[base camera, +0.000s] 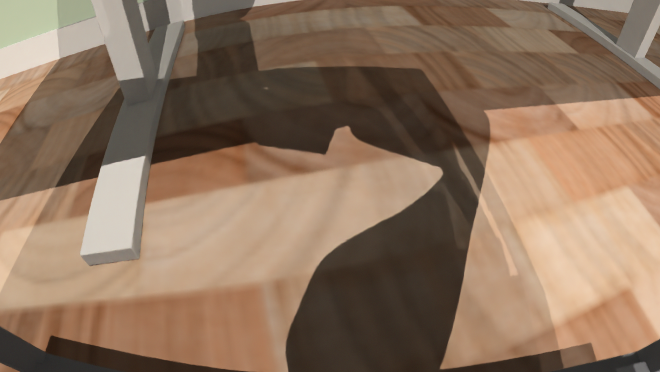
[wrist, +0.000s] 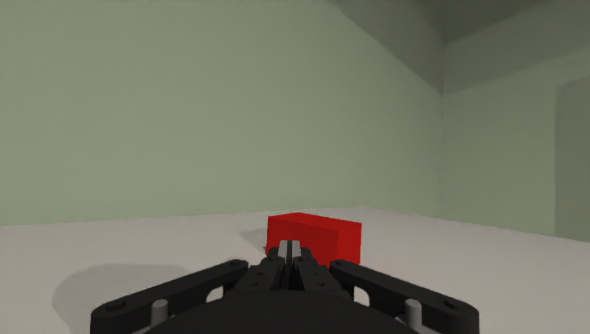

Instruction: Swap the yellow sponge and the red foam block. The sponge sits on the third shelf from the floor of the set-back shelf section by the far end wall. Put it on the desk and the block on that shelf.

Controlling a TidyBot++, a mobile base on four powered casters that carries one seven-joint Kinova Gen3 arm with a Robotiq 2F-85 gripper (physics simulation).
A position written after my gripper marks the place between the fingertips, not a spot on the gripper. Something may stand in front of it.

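Labels:
I can see my gripper in the wrist view (289, 254), but it is out of frame in the base camera view. A red foam block is visible to me as well, in the wrist view (329, 239); in the base camera view the block is out of frame.

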